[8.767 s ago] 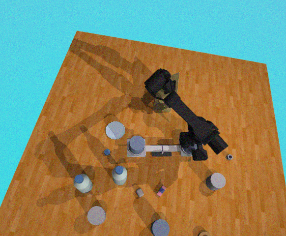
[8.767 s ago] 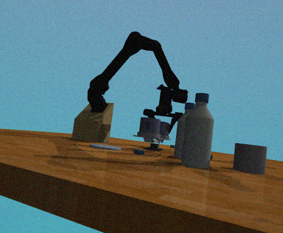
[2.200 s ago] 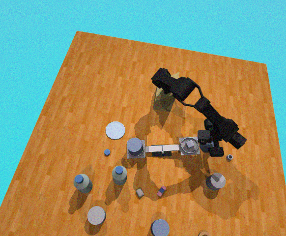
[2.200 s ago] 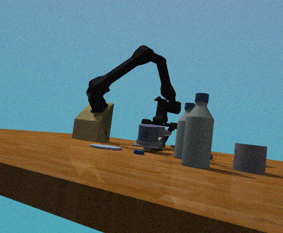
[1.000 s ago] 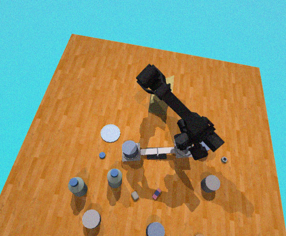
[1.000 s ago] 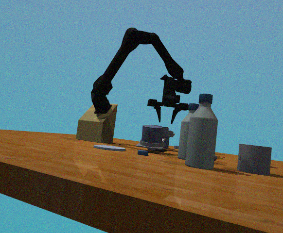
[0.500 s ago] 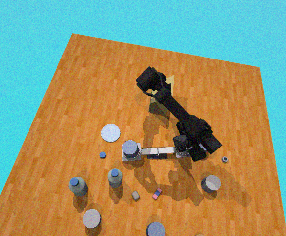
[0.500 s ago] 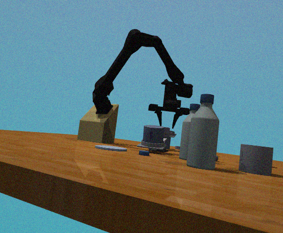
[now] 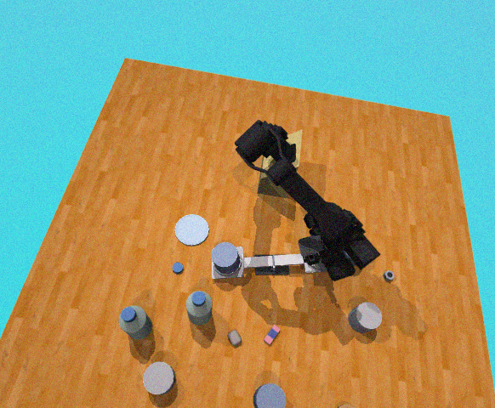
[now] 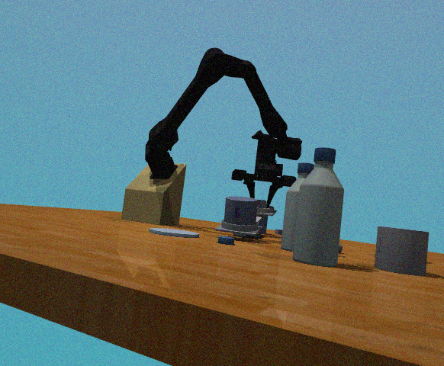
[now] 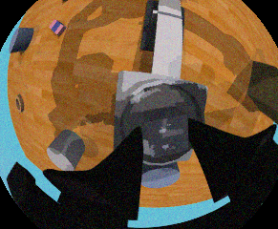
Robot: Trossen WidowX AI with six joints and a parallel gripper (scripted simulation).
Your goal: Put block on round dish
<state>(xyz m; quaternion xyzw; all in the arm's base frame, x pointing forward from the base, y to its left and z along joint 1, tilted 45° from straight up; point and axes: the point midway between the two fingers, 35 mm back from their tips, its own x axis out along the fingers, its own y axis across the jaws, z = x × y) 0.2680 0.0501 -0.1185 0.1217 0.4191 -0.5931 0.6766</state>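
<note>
Right now my gripper tip is 4 cm short of the cup, 27 cm to the left of it and 2 cm above it. Also, from my gripper tip: nut: 1 cm ahead, 23 cm to the left, 7 cm below; then pink eraser: 21 cm ahead, 11 cm to the right, 8 cm below; then grey-blue block: right at my gripper tip.
</note>
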